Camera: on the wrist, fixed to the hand. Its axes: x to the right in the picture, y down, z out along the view.
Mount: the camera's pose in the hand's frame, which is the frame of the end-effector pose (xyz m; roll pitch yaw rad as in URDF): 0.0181 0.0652 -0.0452 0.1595 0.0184 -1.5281
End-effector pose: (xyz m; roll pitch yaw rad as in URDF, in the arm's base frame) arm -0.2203 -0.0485 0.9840 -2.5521 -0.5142 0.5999
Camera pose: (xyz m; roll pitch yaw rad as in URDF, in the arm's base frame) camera -0.1630 -0.1054 0.9941 2.7184 -0.5443 2.4593
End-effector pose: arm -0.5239 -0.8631 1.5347 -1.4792 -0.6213 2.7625
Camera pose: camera -0.5605 -0.8065 1.4891 1.5678 -0.9833 -0.1799
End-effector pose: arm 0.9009 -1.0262 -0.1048 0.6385 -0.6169 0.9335
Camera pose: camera 0.8451 -0.9683 -0.0922 0.9066 0.4927 -0.1816
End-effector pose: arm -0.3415 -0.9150 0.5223 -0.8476 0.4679 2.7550
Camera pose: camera -0.3270 -0.9309 0.4438 -0.5124 -0.6923 1.6861
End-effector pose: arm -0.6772 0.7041 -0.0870 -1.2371 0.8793 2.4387
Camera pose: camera -0.6273 0.6898 -0.1497 -1.1422 -0.6006 2.0078
